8 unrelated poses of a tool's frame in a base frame.
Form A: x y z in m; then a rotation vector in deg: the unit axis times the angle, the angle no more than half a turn.
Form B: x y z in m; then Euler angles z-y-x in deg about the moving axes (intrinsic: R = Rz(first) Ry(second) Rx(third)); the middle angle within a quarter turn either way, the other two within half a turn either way. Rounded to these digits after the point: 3 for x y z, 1 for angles.
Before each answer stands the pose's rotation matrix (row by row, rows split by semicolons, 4 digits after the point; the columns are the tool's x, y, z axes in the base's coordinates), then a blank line. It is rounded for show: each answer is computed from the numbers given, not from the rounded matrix.
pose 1, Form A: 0.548 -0.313 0.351 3.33 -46.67 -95.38
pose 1, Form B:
-0.2784 0.8444 -0.4578; -0.8796 -0.0327 0.4746; 0.3858 0.5348 0.7518

0.548 -0.313 0.351 -107.6 -22.7 35.4
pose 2, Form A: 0.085 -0.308 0.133 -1.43 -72.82 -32.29
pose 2, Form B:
0.1796 0.4122 -0.8932; -0.3853 0.8649 0.3217; 0.9052 0.2864 0.3141

0.085 -0.308 0.133 -65.0 -64.8 42.4
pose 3, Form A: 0.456 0.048 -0.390 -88.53 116.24 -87.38
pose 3, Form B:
-0.4486 -0.6180 0.6456; -0.7919 -0.0599 -0.6077; 0.4143 -0.7839 -0.4625

0.456 0.048 -0.390 -119.5 -24.5 -120.5
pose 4, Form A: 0.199 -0.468 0.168 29.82 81.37 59.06
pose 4, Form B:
-0.1551 -0.2670 0.9511; 0.8215 0.4998 0.2743; -0.5487 0.8239 0.1419

0.199 -0.468 0.168 100.7 33.3 80.2
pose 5, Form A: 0.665 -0.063 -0.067 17.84 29.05 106.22
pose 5, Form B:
-0.3324 -0.8286 0.4504; 0.9425 -0.2747 0.1903; -0.0340 0.4878 0.8723

0.665 -0.063 -0.067 109.4 1.9 29.2
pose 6, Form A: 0.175 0.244 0.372 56.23 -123.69 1.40
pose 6, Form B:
-0.4237 -0.6543 -0.6264; -0.6400 0.7056 -0.3042; 0.6411 0.2720 -0.7177

0.175 0.244 0.372 -123.5 -39.9 159.2
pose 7, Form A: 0.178 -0.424 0.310 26.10 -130.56 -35.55
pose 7, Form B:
-0.6784 -0.1391 -0.7214; -0.4856 0.8217 0.2983; 0.5512 0.5527 -0.6250

0.178 -0.424 0.310 -144.4 -33.5 138.5
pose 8, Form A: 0.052 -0.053 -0.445 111.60 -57.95 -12.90
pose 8, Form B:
0.6485 -0.5628 -0.5125; -0.7271 -0.2586 -0.6360; 0.2254 0.7851 -0.5769

0.052 -0.053 -0.445 -48.3 -13.0 126.3
